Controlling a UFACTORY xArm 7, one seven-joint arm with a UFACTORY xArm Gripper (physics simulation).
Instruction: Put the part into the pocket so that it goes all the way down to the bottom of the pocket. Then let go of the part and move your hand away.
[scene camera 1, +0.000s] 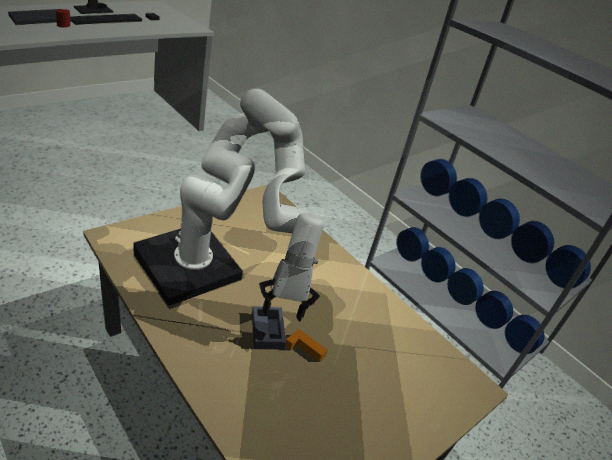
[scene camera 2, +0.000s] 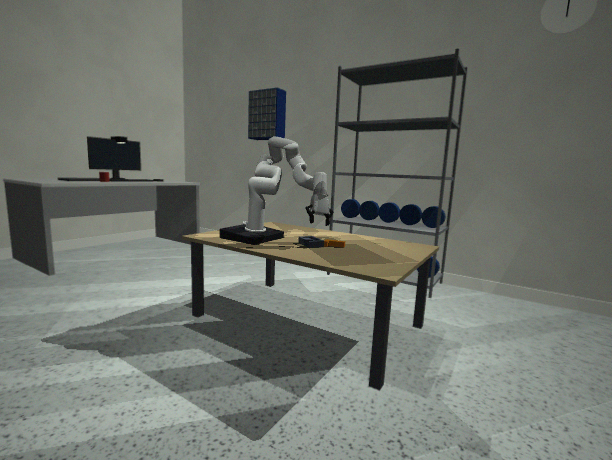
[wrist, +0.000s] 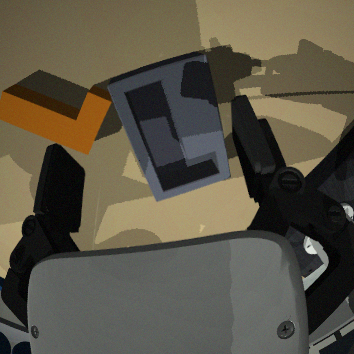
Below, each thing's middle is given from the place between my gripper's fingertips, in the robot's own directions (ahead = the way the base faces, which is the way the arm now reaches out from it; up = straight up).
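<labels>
There is an orange L-shaped part (wrist: 76, 128), 110 mm below my hand, 70 mm ahead of it and 50 mm to the left of it. The pocket block (scene camera 1: 268, 330) is likewise 110 mm below my hand, though this block sits 50 mm behind the hand and 20 mm to the left of it.
</labels>
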